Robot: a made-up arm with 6 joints.
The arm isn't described. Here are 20 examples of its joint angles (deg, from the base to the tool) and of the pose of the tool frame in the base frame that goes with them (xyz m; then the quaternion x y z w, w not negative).
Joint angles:
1: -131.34 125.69 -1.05 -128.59 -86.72 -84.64
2: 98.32 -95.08 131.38 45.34 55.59 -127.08
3: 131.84 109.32 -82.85 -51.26 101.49 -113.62
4: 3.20 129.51 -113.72 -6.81 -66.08 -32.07
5: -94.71 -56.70 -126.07 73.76 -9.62 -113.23
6: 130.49 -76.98 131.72 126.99 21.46 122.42
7: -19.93 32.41 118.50 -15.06 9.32 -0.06
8: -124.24 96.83 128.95 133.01 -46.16 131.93
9: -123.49 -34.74 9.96 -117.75 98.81 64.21
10: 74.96 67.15 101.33 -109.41 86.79 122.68
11: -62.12 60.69 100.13 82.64 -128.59 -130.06
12: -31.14 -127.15 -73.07 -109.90 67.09 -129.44
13: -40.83 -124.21 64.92 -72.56 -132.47 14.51
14: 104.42 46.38 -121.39 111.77 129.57 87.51
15: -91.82 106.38 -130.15 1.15 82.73 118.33
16: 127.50 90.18 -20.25 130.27 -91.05 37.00
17: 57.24 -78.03 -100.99 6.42 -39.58 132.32
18: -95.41 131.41 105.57 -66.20 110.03 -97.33
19: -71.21 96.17 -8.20 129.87 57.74 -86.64
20: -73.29 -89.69 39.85 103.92 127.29 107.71
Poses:
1: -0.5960 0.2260 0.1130 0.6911 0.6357 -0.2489 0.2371
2: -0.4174 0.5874 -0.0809 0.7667 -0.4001 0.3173 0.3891
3: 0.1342 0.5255 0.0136 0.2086 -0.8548 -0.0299 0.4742
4: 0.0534 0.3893 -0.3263 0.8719 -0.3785 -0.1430 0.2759
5: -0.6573 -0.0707 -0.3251 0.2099 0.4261 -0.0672 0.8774
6: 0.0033 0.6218 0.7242 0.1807 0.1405 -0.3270 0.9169
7: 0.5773 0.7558 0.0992 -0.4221 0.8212 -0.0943 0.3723
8: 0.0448 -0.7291 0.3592 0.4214 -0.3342 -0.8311 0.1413
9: 0.4310 0.2136 -0.8000 0.5543 -0.6867 -0.1765 0.4359
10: -0.1434 0.3446 1.1988 0.4708 0.1049 -0.8087 0.3366
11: 0.1338 -0.2775 -0.4900 -0.8265 0.0457 0.1909 0.5276
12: 0.9522 0.3190 -0.1684 0.0479 0.0228 -0.9486 0.3121
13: 0.0715 0.1704 0.3323 -0.7415 0.0166 -0.6301 0.2298
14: -0.5677 0.0774 0.0668 0.7657 -0.1937 -0.2526 0.5589
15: 0.1635 -0.6106 0.1764 0.4340 0.7708 0.0499 0.4637
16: -0.1471 -0.6418 0.4397 0.2698 0.4006 -0.5762 0.6593
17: -0.1746 0.7364 0.1117 0.3421 -0.6712 0.2955 0.5874
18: -0.7045 0.1258 -0.6831 0.3099 -0.3552 0.4520 0.7573
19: -0.2115 0.9727 -0.5245 -0.2142 0.3526 -0.7534 0.5121
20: 0.2101 0.0849 0.5428 0.1771 0.3478 -0.8211 0.4166
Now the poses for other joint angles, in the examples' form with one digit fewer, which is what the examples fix.
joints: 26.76 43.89 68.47 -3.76 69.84 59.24
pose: 0.426 0.351 0.859 -0.022 0.861 -0.144 0.488
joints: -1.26 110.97 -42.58 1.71 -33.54 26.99
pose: 0.228 -0.135 -0.058 0.591 -0.179 0.723 0.310
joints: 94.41 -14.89 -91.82 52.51 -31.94 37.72
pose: -0.300 0.104 0.047 0.298 -0.820 -0.072 0.484
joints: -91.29 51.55 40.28 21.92 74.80 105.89
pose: 0.380 0.580 -0.469 -0.357 0.280 -0.772 0.445
